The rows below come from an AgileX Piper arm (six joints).
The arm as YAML. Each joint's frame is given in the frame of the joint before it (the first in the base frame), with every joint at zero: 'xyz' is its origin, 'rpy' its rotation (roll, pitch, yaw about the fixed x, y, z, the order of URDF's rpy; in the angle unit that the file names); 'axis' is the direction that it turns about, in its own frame. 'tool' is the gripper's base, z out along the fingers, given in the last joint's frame.
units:
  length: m
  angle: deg
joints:
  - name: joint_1
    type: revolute
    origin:
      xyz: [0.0, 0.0, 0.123]
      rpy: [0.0, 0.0, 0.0]
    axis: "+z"
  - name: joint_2
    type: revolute
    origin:
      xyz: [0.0, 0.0, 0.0]
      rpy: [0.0, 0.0, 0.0]
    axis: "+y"
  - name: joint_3
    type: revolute
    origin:
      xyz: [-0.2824, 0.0, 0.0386]
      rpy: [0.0, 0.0, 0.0]
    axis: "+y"
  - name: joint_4
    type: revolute
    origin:
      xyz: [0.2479, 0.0, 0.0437]
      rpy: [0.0, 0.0, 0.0]
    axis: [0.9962, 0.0, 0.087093]
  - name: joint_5
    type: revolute
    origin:
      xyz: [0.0, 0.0, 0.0]
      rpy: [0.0, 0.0, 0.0]
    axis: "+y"
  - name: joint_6
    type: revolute
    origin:
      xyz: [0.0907, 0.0, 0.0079]
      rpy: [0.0, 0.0, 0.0]
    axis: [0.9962, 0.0, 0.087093]
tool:
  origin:
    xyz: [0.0, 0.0, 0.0]
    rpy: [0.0, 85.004, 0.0]
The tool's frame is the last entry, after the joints.
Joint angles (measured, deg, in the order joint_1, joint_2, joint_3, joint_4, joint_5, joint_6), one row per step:
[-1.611, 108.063, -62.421, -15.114, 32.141, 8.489]
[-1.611, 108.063, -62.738, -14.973, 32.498, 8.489]
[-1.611, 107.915, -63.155, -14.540, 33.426, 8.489]
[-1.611, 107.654, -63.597, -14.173, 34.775, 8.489]
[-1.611, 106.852, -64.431, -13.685, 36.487, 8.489]
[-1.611, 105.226, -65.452, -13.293, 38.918, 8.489]
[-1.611, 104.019, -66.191, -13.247, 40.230, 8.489]
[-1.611, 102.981, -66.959, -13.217, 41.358, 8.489]
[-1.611, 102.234, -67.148, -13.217, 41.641, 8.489]
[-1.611, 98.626, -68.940, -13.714, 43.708, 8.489]
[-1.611, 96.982, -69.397, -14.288, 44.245, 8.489]
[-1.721, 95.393, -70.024, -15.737, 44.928, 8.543]
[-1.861, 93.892, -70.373, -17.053, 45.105, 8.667]
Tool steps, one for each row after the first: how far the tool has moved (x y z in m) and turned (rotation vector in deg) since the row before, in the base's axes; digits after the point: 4 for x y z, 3 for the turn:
[0.0007, 0.0000, 0.0011, 0.048, 0.026, -0.162]
[0.0002, 0.0000, 0.0022, 0.189, 0.327, -0.460]
[-0.0004, -0.0001, 0.0028, 0.088, 0.602, -0.491]
[0.0001, -0.0001, 0.0077, 0.129, 0.022, -0.626]
[-0.0011, -0.0003, 0.0134, -0.025, -0.282, -0.689]
[-0.0005, -0.0003, 0.0101, -0.148, -0.665, -0.276]
[-0.0002, -0.0003, 0.0093, -0.131, -0.705, -0.235]
[-0.0007, -0.0001, 0.0053, -0.051, -0.659, -0.056]
[-0.0031, -0.0010, 0.0296, -0.758, -3.370, -0.199]
[-0.0026, -0.0007, 0.0121, -0.622, -1.563, 0.111]
[-0.0027, -0.0024, 0.0127, -1.436, -1.525, 0.208]
[-0.0029, -0.0022, 0.0111, -1.256, -1.666, 0.143]

